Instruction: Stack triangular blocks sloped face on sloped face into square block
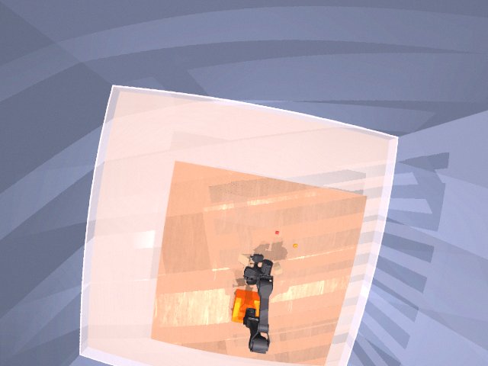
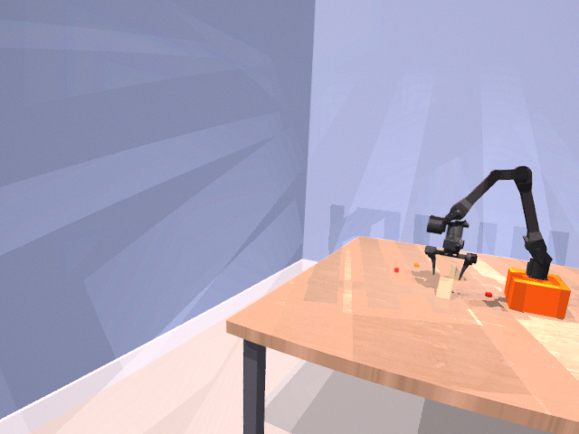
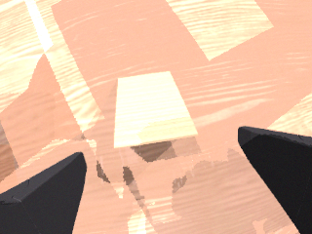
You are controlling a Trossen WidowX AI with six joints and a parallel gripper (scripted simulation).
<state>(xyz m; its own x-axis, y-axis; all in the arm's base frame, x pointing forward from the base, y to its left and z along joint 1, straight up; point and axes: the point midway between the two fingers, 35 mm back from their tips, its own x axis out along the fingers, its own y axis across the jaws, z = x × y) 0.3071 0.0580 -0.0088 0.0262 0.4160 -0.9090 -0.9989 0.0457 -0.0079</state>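
My gripper tip is 20 mm to the right of the tan triangular block and 40 mm above it. The rest, counted from my gripper tip: small orange cube 140 mm ahead, 280 mm to the right, 60 mm below.
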